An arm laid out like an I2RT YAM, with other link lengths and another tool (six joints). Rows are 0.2 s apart.
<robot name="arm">
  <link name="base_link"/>
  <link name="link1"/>
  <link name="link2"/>
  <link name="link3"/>
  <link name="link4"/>
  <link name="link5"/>
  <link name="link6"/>
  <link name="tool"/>
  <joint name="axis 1" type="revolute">
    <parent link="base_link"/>
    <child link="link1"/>
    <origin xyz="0 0 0.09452"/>
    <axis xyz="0 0 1"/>
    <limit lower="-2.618" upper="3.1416"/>
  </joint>
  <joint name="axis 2" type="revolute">
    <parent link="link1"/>
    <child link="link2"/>
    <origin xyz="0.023 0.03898 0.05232"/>
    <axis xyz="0 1 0"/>
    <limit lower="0" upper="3.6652"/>
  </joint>
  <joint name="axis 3" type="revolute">
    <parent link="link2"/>
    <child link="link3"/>
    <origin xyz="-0.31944 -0.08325 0"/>
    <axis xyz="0 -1 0"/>
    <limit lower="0" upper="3.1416"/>
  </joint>
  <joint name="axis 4" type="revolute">
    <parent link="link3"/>
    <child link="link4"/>
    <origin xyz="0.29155 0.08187 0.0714"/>
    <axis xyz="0 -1 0"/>
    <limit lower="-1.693" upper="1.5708"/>
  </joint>
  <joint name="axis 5" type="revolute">
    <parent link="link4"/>
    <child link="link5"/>
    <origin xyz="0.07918 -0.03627 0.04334"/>
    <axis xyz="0 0 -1"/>
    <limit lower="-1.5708" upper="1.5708"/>
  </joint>
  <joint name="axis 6" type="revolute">
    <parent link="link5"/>
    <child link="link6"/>
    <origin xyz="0.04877 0 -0.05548"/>
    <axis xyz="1 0 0"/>
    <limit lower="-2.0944" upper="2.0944"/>
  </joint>
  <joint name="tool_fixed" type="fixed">
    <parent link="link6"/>
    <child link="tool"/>
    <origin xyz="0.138 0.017 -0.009" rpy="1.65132 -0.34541 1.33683"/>
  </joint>
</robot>
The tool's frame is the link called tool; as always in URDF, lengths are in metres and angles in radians.
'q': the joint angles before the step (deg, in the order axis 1, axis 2, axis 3, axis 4, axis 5, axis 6). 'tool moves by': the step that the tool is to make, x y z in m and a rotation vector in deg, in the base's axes. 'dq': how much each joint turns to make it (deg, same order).
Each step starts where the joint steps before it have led.
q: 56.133, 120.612, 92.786, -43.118, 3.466, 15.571
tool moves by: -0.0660, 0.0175, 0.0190, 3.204, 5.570, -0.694
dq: 5.505, -4.070, -2.744, -1.659, -4.083, 7.942
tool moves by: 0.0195, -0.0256, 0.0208, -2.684, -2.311, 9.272
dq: -3.423, -1.422, 2.476, -5.297, -0.747, -13.108
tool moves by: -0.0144, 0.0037, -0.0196, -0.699, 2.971, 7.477
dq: 0.190, 2.387, -0.067, -0.087, -4.096, -6.415
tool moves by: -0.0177, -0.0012, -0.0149, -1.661, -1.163, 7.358
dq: 1.914, 0.328, -2.064, 1.031, 0.465, -5.754
